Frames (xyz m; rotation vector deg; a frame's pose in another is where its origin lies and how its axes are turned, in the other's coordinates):
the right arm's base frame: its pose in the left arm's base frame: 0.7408 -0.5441 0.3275 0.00 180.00 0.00
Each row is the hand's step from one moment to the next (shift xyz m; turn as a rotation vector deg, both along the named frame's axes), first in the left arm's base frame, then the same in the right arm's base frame.
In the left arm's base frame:
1: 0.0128 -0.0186 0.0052 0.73 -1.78 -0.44
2: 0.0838 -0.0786 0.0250 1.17 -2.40 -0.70
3: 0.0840 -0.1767 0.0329 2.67 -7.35 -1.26
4: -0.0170 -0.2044 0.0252 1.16 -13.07 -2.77
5: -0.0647 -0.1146 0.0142 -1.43 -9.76 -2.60
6: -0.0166 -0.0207 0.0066 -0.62 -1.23 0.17
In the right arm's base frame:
1: -0.0128 -0.0186 -0.0052 -0.73 -1.78 0.44
2: -0.0838 -0.0786 -0.0250 -1.17 -2.40 0.70
3: -0.0840 -0.1767 -0.0329 -2.67 -7.35 1.26
4: 0.0170 -0.2044 -0.0252 -1.16 -13.07 2.77
5: 0.0647 -0.1146 -0.0142 1.43 -9.76 2.60
6: 0.0166 -0.0207 -0.0066 0.62 -1.23 -0.17

